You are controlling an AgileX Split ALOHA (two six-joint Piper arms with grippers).
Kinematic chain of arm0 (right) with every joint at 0, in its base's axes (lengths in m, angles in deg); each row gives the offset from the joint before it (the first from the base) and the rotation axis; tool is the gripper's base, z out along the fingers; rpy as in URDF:
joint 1: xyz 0 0 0.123 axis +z
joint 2: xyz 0 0 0 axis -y
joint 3: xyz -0.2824 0 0.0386 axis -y
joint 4: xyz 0.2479 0 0.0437 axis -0.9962 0 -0.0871
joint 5: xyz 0 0 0 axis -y
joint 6: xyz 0.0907 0 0.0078 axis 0.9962 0 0.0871
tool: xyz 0 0 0 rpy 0 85 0
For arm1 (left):
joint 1: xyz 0 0 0.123 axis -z
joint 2: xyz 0 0 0 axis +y
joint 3: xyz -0.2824 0 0.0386 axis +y
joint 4: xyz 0.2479 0 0.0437 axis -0.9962 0 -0.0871
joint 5: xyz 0 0 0 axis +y
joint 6: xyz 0.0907 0 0.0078 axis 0.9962 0 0.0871
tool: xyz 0 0 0 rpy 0 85 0
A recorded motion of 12 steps. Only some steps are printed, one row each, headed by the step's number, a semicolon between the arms.
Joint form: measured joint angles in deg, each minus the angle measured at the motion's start. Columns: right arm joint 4, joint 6, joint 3, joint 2, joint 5, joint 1; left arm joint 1, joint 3, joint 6, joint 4, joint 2, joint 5.
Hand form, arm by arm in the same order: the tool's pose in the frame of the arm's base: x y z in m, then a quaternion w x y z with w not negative. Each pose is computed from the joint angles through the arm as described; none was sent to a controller.
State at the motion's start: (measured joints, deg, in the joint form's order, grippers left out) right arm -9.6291 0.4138 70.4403 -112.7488 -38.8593 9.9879; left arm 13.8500 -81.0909 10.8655 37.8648 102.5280 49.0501
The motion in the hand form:
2: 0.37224 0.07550 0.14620 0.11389 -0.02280 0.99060 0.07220; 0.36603 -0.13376 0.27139 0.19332 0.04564 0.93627 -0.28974
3: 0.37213 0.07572 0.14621 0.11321 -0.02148 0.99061 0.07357; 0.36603 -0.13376 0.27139 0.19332 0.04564 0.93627 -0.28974
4: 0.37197 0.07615 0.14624 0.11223 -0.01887 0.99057 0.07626; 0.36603 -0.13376 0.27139 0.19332 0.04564 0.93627 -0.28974
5: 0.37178 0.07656 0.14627 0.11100 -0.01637 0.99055 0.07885; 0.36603 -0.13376 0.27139 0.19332 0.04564 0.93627 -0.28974
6: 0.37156 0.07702 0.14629 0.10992 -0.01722 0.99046 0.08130; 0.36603 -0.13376 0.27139 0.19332 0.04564 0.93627 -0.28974
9: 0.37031 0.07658 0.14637 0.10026 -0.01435 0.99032 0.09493; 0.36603 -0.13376 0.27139 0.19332 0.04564 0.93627 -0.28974
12: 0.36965 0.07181 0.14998 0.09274 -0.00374 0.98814 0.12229; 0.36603 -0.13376 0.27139 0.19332 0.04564 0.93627 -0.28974
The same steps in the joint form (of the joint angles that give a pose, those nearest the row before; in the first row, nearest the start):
2: -0.23 0.00 0.00 0.00 0.00 0.00; 0.00 0.00 0.00 0.00 0.00 0.00
3: -0.45 0.00 0.00 0.00 -0.06 0.00; 0.00 0.00 0.00 0.00 0.00 0.00
4: -0.89 0.00 0.00 0.00 -0.14 0.00; 0.00 0.00 0.00 0.00 0.00 0.00
5: -1.31 0.00 0.00 0.00 -0.25 0.00; 0.00 0.00 0.00 0.00 0.00 0.00
6: -1.78 -0.41 0.00 0.00 -0.37 0.00; 0.00 0.00 0.00 0.00 0.00 0.00
9: -4.29 -2.20 0.00 0.00 -1.52 -0.46; 0.00 0.00 0.00 0.00 0.00 0.00
12: -9.08 -5.57 0.00 0.45 -3.14 -1.97; 0.00 0.00 0.00 0.00 0.00 0.00

